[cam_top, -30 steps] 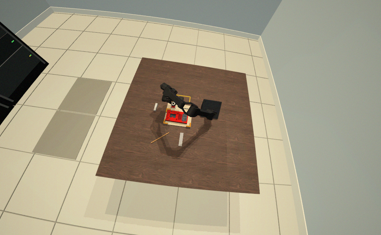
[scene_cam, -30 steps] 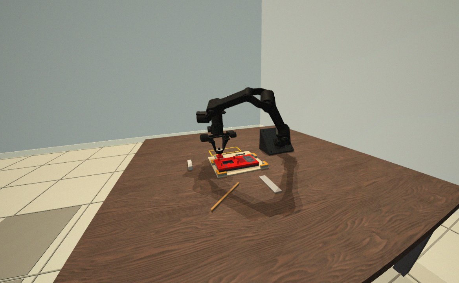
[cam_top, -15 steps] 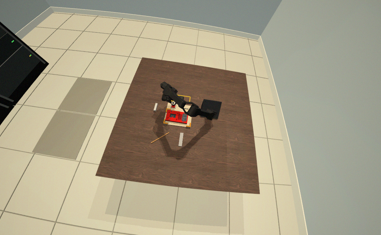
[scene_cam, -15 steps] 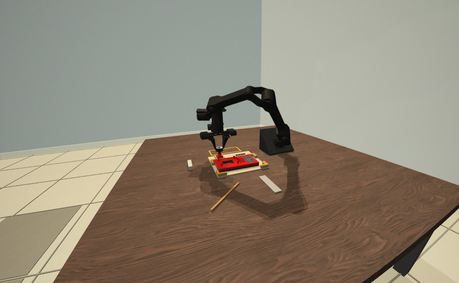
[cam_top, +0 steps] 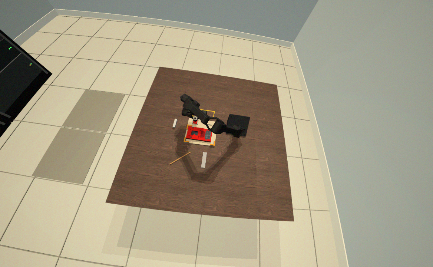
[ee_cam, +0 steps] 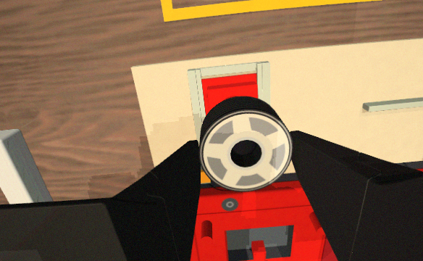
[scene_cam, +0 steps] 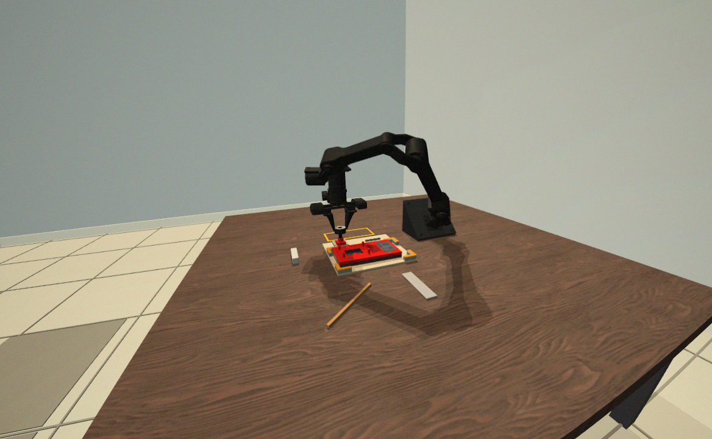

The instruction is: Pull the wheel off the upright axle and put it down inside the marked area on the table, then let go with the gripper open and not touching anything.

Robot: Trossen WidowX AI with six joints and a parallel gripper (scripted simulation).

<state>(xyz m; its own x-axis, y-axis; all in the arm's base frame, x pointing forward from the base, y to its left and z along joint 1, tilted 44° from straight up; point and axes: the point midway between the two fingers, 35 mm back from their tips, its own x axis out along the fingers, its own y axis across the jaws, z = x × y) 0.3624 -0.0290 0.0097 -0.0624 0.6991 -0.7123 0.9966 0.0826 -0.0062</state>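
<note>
Now: gripper tip 30 mm above the black axle. Round my gripper tip: wheel (right at my gripper tip); then flat grey strip (310 mm to the left, 140 mm behind, 60 mm below); then thin wooden stick (330 mm to the left, 60 mm below, 40 mm ahead).
</note>
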